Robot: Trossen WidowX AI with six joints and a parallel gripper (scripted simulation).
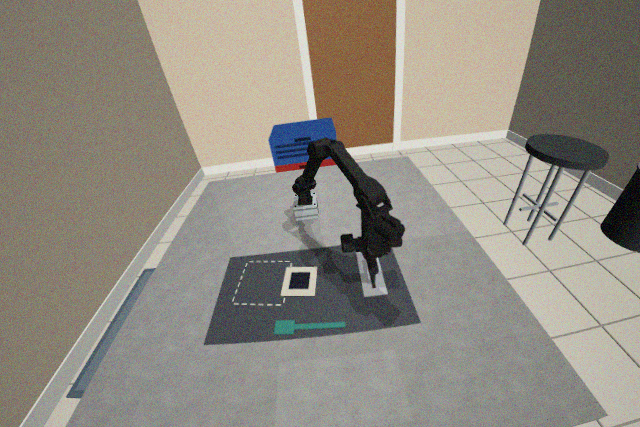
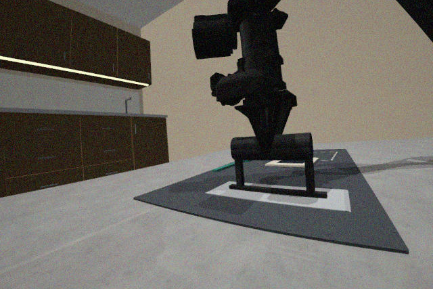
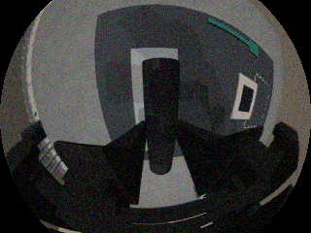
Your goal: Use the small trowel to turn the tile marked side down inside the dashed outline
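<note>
My gripper tip is 20 mm past the grey plate tool and 30 mm above it. Also, from my gripper tip: dark mat 50 mm ahead, 210 mm to the right, 80 mm below; teal trowel 190 mm ahead, 230 mm to the right, 60 mm below; cream tile 30 mm ahead, 250 mm to the right, 60 mm below.
</note>
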